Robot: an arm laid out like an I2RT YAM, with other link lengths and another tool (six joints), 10 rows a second.
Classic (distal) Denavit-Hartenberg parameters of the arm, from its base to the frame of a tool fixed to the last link. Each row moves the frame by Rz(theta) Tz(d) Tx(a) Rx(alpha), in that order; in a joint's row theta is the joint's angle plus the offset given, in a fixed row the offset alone. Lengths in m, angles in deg.
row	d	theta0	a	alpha
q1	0.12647	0	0.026	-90
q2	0	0	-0.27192	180
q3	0	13.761	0.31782	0
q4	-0.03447	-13.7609	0.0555	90
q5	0.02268	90	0	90
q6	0.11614	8	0.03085	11.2
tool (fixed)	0.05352	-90	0	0
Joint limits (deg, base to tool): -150..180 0..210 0..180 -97..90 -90..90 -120..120
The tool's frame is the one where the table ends.
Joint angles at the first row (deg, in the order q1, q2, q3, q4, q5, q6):
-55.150 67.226 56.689 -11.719 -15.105 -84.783
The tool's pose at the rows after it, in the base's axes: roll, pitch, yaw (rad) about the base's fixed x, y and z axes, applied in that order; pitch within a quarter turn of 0, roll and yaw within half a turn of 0; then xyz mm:
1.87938, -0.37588, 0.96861, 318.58, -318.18, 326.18
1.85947, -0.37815, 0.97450, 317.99, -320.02, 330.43
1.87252, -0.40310, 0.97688, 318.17, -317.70, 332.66
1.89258, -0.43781, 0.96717, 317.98, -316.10, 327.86
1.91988, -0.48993, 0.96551, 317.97, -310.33, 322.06
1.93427, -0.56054, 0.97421, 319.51, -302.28, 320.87
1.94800, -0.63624, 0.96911, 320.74, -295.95, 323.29
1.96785, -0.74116, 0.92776, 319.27, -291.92, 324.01
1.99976, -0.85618, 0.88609, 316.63, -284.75, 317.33
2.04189, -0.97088, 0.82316, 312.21, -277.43, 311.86
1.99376, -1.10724, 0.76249, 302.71, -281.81, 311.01
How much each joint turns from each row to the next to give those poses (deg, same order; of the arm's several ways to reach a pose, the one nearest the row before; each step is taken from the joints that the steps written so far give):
-0.438 -0.297 -0.092 0.838 -0.541 -0.189
-0.311 -0.053 0.027 0.972 -0.394 0.410
-0.048 0.020 0.975 -1.881 -0.816 0.872
0.048 0.065 -0.020 -1.192 -0.415 1.474
0.045 -0.328 -0.206 -1.900 -1.413 1.966
0.216 -0.527 0.018 -1.642 -2.099 3.078
0.337 -0.353 0.662 -1.799 -1.482 3.779
0.367 -0.641 0.153 -1.254 -0.575 6.183
0.087 -1.349 -1.573 -0.357 -1.639 6.357
0.090 -1.842 -1.787 -0.163 -1.167 6.821
-0.020 -2.795 -3.730 5.379 1.942 10.629

